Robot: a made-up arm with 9 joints. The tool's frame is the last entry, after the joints.
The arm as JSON. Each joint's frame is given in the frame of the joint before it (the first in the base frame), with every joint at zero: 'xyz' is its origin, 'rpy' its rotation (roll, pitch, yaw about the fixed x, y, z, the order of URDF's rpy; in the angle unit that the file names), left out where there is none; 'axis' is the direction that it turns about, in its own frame. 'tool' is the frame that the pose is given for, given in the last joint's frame.
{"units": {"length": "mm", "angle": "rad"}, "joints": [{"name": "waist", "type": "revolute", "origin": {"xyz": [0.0, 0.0, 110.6]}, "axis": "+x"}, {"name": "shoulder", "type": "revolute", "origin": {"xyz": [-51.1, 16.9, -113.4]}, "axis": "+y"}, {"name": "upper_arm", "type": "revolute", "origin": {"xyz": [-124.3, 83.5, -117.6]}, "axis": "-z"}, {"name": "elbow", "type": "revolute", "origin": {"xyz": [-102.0, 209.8, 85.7]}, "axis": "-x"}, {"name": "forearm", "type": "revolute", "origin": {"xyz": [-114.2, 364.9, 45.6]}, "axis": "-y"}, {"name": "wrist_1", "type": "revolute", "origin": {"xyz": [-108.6, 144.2, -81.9]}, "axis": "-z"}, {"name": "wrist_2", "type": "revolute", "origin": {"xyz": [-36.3, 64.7, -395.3]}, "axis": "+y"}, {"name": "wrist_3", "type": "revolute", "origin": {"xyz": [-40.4, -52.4, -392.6]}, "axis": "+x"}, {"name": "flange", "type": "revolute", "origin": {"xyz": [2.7, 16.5, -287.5]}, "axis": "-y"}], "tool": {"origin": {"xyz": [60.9, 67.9, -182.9]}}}
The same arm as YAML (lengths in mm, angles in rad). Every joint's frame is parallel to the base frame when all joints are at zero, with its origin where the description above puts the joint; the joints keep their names.
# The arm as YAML. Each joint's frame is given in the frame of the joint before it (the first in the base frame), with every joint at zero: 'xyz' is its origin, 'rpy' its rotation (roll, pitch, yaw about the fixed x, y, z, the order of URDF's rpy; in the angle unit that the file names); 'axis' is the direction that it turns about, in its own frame. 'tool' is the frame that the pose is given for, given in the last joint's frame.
units:
  length: mm
  angle: rad
joints:
  - name: waist
    type: revolute
    origin:
      xyz: [0.0, 0.0, 110.6]
      rpy: [0.0, 0.0, 0.0]
    axis: [1.0, 0.0, 0.0]
  - name: shoulder
    type: revolute
    origin:
      xyz: [-51.1, 16.9, -113.4]
      rpy: [0.0, 0.0, 0.0]
    axis: [0.0, 1.0, 0.0]
  - name: upper_arm
    type: revolute
    origin:
      xyz: [-124.3, 83.5, -117.6]
      rpy: [0.0, 0.0, 0.0]
    axis: [0.0, 0.0, -1.0]
  - name: elbow
    type: revolute
    origin:
      xyz: [-102.0, 209.8, 85.7]
      rpy: [0.0, 0.0, 0.0]
    axis: [-1.0, 0.0, 0.0]
  - name: forearm
    type: revolute
    origin:
      xyz: [-114.2, 364.9, 45.6]
      rpy: [0.0, 0.0, 0.0]
    axis: [0.0, -1.0, 0.0]
  - name: wrist_1
    type: revolute
    origin:
      xyz: [-108.6, 144.2, -81.9]
      rpy: [0.0, 0.0, 0.0]
    axis: [0.0, 0.0, -1.0]
  - name: wrist_2
    type: revolute
    origin:
      xyz: [-36.3, 64.7, -395.3]
      rpy: [0.0, 0.0, 0.0]
    axis: [0.0, 1.0, 0.0]
  - name: wrist_3
    type: revolute
    origin:
      xyz: [-40.4, -52.4, -392.6]
      rpy: [0.0, 0.0, 0.0]
    axis: [1.0, 0.0, 0.0]
  - name: flange
    type: revolute
    origin:
      xyz: [2.7, 16.5, -287.5]
      rpy: [0.0, 0.0, 0.0]
    axis: [0.0, -1.0, 0.0]
tool:
  origin:
    xyz: [60.9, 67.9, -182.9]
    rpy: [0.0, 0.0, 0.0]

